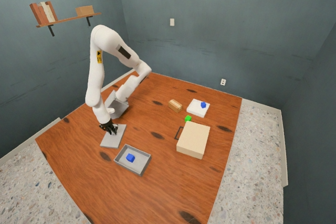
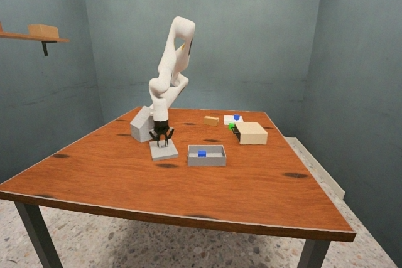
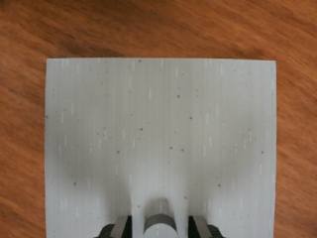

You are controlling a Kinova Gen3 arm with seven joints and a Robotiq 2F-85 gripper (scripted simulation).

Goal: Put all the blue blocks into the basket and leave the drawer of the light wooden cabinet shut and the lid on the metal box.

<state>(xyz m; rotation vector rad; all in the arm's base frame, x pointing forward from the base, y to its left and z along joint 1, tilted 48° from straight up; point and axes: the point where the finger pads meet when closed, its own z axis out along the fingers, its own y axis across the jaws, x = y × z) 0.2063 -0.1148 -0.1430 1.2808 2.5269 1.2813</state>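
My gripper is now 3 cm above the metal lid. Round my hand: small box (8 cm ahead, 51 cm to the left, 1 cm below); red block (11 cm ahead, 51 cm to the left, 2 cm below); grey metal box (25 cm ahead, 2 cm to the left, 2 cm below).
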